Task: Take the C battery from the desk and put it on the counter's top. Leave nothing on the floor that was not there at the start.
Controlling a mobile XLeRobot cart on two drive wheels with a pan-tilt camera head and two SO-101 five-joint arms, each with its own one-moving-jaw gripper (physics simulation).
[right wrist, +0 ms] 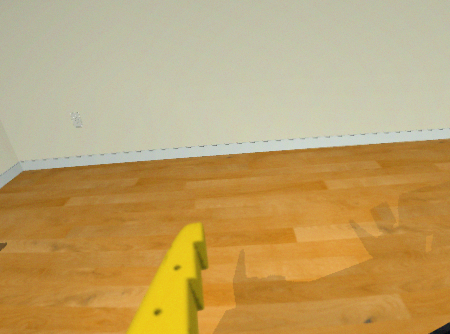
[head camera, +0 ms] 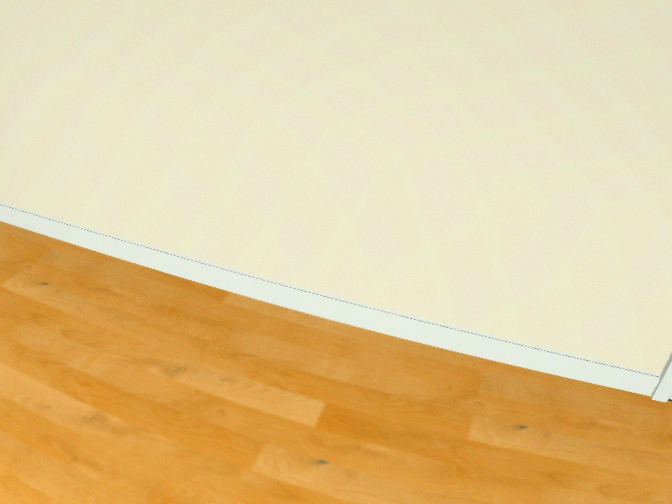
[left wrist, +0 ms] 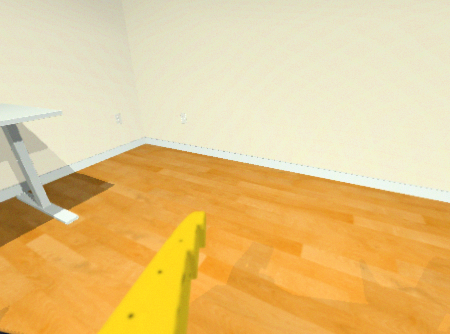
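Part of a white desk (left wrist: 25, 113) with a grey-white leg and foot shows at the left edge of the left wrist view; the bit of its top in view bears no battery. The C battery and the counter do not show in these views. My left gripper (left wrist: 192, 240) is fully open, with one notched yellow jaw in view over the floor, to the right of the desk. My right gripper (right wrist: 190, 250) is fully open too, with one notched yellow jaw in view over the floor. Nothing shows against either jaw.
A cream wall (head camera: 325, 162) (left wrist: 300, 90) (right wrist: 250, 75) with a white baseboard (head camera: 325, 309) (right wrist: 250, 148) rises behind the wood floor (head camera: 189, 390) (left wrist: 300, 220). A room corner shows behind the desk. White trim (head camera: 663, 387) stands at the head view's right edge. Arm shadows lie on the floor.
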